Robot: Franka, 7 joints.
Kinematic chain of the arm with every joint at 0, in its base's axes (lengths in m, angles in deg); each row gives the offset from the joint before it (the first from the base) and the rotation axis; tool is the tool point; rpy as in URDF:
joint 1: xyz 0 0 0.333 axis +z
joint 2: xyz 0 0 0 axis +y
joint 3: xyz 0 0 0.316 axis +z
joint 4: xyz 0.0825 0 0 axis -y
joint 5: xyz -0.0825 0 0.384 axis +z
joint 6: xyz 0 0 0 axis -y
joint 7: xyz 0.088 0 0 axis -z
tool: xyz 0 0 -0.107 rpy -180 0 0
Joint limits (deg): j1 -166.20..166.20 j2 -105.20..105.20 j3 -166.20..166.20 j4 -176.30..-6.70 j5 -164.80..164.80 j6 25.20..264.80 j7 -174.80..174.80
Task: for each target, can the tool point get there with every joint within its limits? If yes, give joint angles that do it. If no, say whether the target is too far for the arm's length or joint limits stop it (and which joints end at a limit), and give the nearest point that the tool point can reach.
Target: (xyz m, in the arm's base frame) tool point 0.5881 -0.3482 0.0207
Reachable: yes | joints 104.81 -86.64 -127.84 -82.78 -79.67 151.32 -11.00
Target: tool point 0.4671 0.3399 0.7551
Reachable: yes | joints -53.26 -13.49 75.41 -84.45 48.34 115.64 -82.05
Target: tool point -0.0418 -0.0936 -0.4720
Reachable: no: joint limits stop it (at a limit: joint 2) | nearest point -0.0568 -0.1273 -0.3409 | short by 0.136 m
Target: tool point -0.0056 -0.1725 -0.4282
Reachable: no: joint limits stop it (at a limit: joint 2) | nearest point -0.0061 -0.1866 -0.3519 | short by 0.078 m
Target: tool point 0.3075 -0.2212 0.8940
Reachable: yes | joints -114.50 -50.49 42.04 -105.74 -134.07 113.45 -133.11
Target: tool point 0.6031 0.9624 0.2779
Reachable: no: too far | nearest point 0.4550 0.7261 0.2914 | short by 0.279 m
